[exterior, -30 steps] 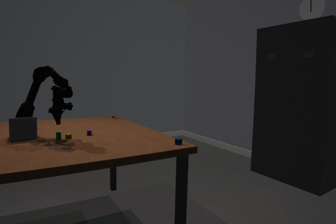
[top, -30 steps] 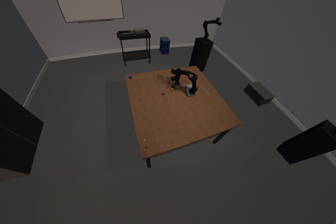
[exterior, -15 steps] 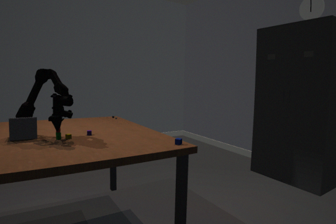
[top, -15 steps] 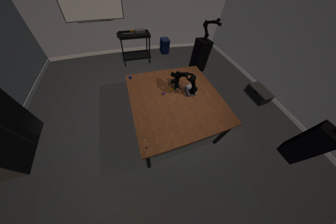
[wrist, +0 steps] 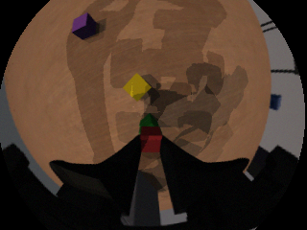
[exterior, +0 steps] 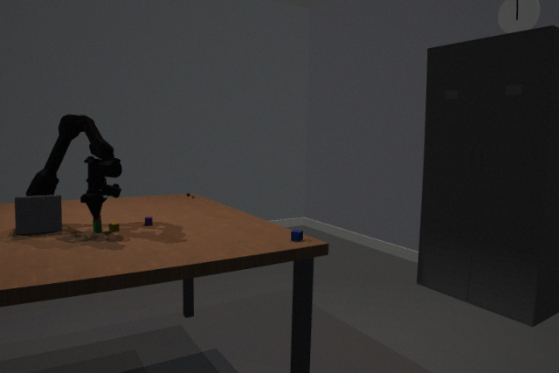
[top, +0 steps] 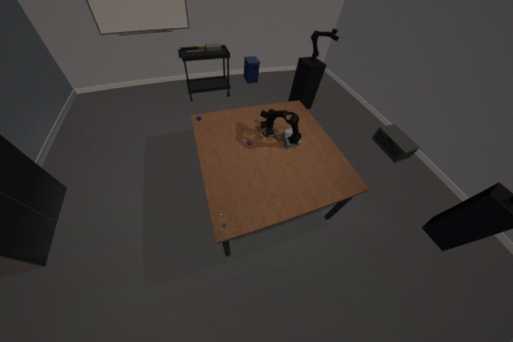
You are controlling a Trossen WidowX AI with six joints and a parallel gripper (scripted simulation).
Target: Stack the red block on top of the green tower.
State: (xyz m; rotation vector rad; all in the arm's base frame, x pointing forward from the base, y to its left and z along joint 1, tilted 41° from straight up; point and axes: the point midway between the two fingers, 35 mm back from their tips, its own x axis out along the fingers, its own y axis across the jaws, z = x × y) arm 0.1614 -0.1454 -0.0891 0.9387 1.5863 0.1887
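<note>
The red block lies right at my gripper tip. Round my gripper tip: blue block: 550 mm ahead, 470 mm to the right, 30 mm below; then yellow block: 60 mm ahead, 40 mm below, 10 mm to the right; then purple block: 210 mm ahead, 30 mm to the left, 30 mm below.
</note>
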